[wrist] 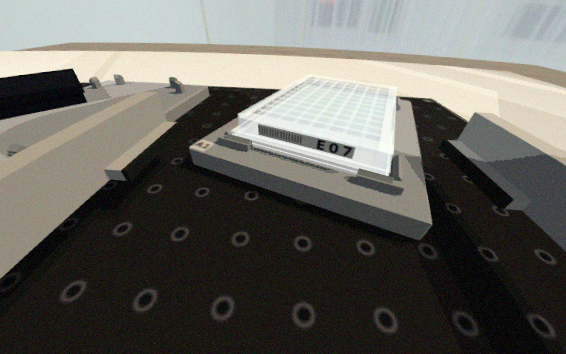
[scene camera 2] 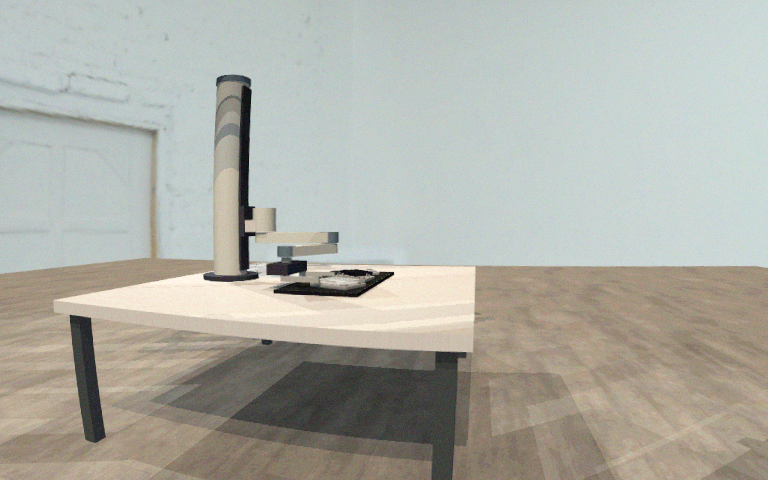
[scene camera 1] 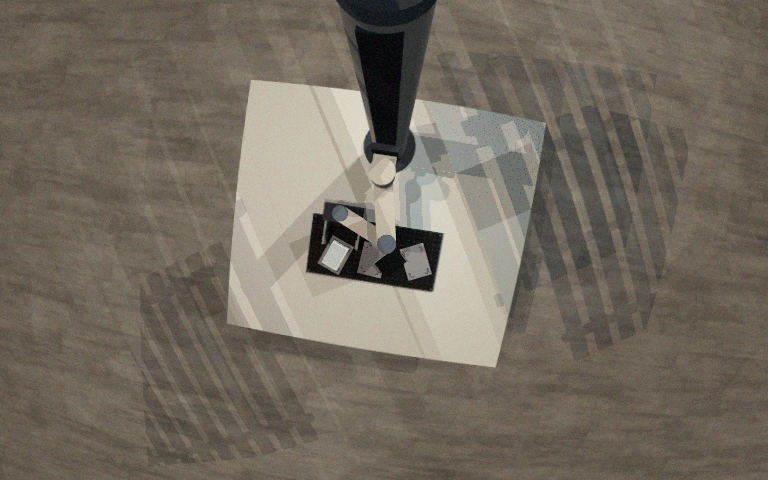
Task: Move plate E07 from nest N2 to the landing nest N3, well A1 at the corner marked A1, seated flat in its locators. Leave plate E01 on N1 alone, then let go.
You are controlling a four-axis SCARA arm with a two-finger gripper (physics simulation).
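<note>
Plate E07 (wrist: 320,112) (scene camera 1: 335,254) is a clear, pale plate. It sits on a grey nest (wrist: 410,215) at the left of the black board in scene camera 1, and looks level between its corner locators. The nest's A1 mark (wrist: 202,145) is at its near left corner in the wrist view. The nest's number and the plate's well A1 cannot be read. My gripper (wrist: 310,119) (scene camera 1: 340,245) is open and empty, its fingers wide apart on the near side of E07, clear of it. No E01 label shows in the frames.
The black board (scene camera 1: 317,223) (wrist: 270,275) also bears a middle nest (scene camera 1: 368,267), partly under the arm, and a right nest (scene camera 1: 417,266). A dark block (wrist: 40,92) shows at the wrist view's left; I cannot tell what it is. The arm's column (scene camera 2: 227,215) stands behind the board.
</note>
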